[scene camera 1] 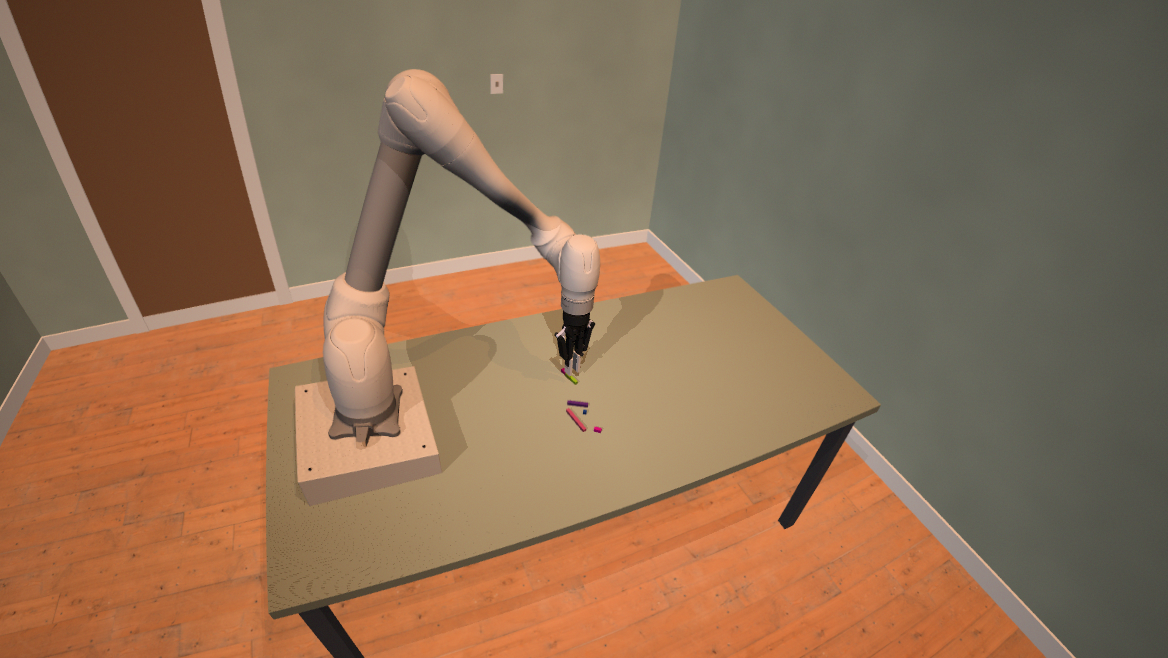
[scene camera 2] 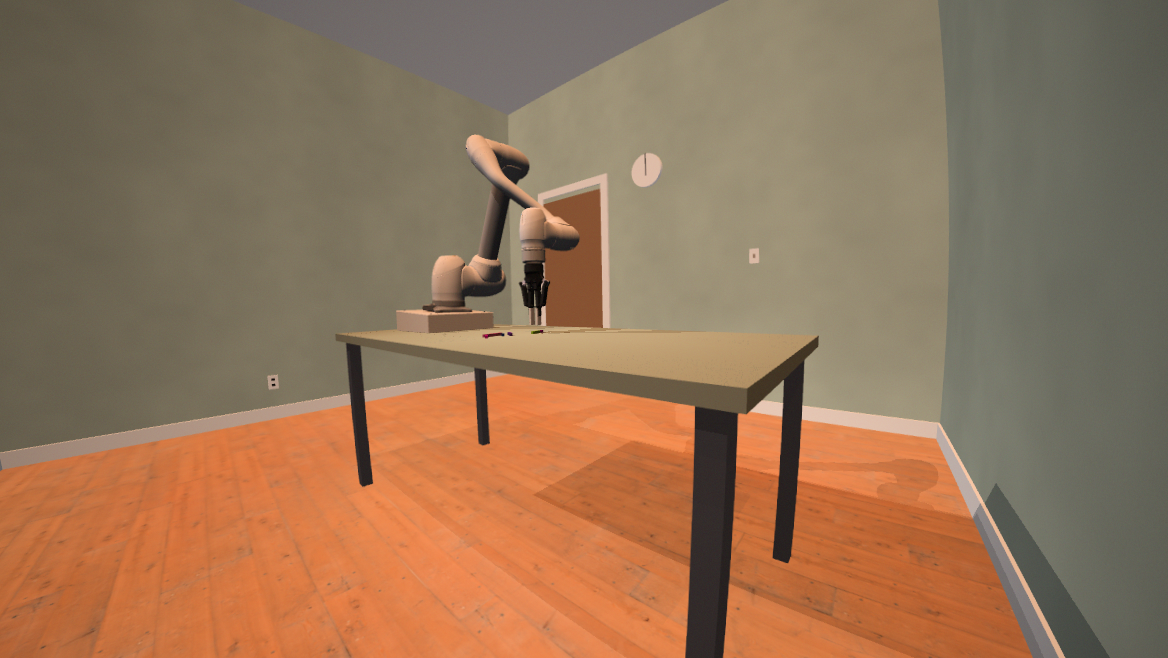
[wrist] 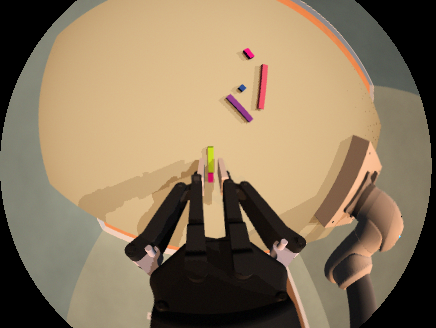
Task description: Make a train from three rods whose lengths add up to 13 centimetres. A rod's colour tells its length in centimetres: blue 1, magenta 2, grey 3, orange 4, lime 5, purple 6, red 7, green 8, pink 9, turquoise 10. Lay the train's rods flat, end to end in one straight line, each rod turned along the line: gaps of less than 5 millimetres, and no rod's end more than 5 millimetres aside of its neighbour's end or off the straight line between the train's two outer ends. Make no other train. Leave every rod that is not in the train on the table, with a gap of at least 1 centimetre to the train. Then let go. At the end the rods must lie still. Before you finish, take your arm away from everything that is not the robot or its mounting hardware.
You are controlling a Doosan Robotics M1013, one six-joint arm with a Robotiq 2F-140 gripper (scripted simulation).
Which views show my gripper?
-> Scene camera 1, scene camera 2 and the wrist view: all of them.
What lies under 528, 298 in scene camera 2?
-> My gripper.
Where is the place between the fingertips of my gripper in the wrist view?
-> At 211, 165
